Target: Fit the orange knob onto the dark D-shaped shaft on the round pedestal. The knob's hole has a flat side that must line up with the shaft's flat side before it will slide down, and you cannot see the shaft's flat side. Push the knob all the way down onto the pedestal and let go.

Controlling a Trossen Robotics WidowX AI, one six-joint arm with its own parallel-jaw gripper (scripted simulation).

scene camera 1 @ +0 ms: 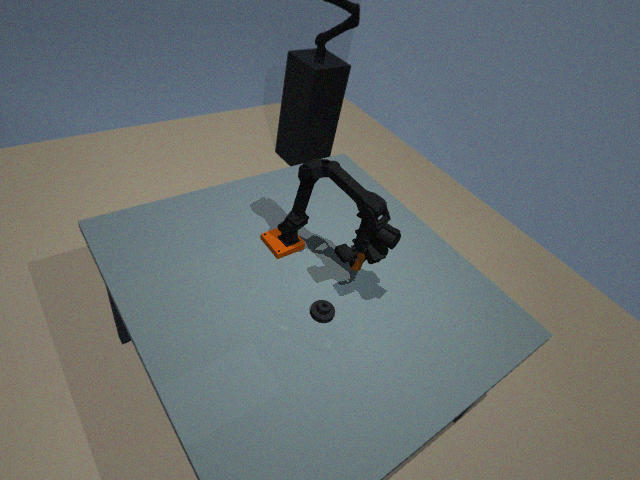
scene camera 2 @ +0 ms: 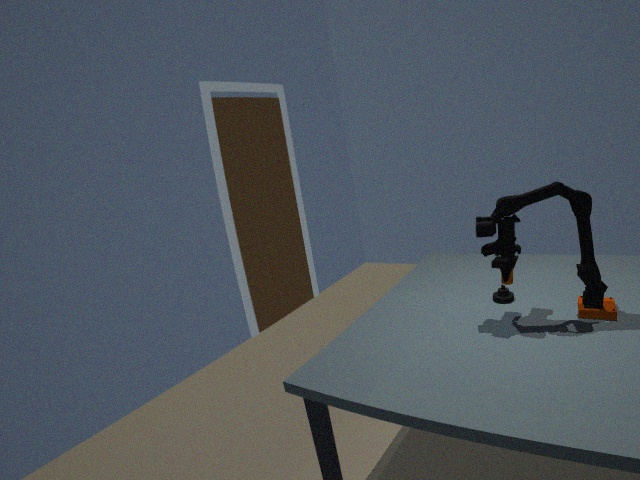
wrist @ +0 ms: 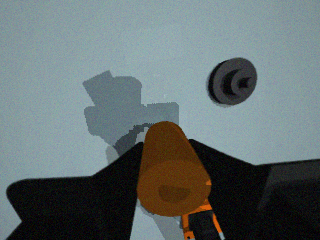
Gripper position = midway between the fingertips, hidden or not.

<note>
My gripper (scene camera 1: 356,264) carries an orange knob (wrist: 172,181). Also in view: a dark round pedestal (wrist: 231,82).
My gripper also shows in scene camera 2 (scene camera 2: 507,279) and in the wrist view (wrist: 165,144).
</note>
